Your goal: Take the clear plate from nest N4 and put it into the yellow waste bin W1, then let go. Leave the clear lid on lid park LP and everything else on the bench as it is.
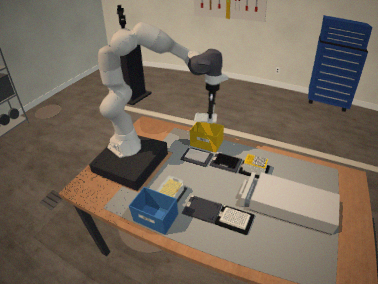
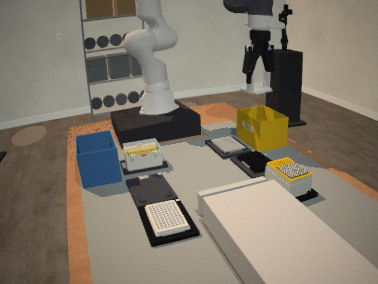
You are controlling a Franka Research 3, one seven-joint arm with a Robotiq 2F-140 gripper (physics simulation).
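My gripper (image 1: 210,116) (image 2: 259,82) points down and is shut on the clear plate (image 1: 204,118) (image 2: 255,89), a pale flat piece between its fingertips. The plate hangs above the yellow waste bin W1 (image 1: 205,139) (image 2: 263,131), higher than its rim and apart from it. How well it lines up with the bin's opening is hard to tell. A dark nest (image 1: 202,208) (image 2: 152,190) stands bare near the blue bin; its label cannot be read. The clear lid (image 1: 198,156) (image 2: 230,144) lies flat on a dark holder near the yellow bin.
A blue bin (image 1: 154,210) (image 2: 98,161), a tip box (image 1: 171,187) (image 2: 143,155), a white well plate (image 1: 235,218) (image 2: 167,218), a black nest (image 1: 227,161) (image 2: 251,163), a yellow-topped rack (image 1: 256,161) (image 2: 290,175) and a large pale instrument (image 1: 298,200) (image 2: 280,235) stand on the bench.
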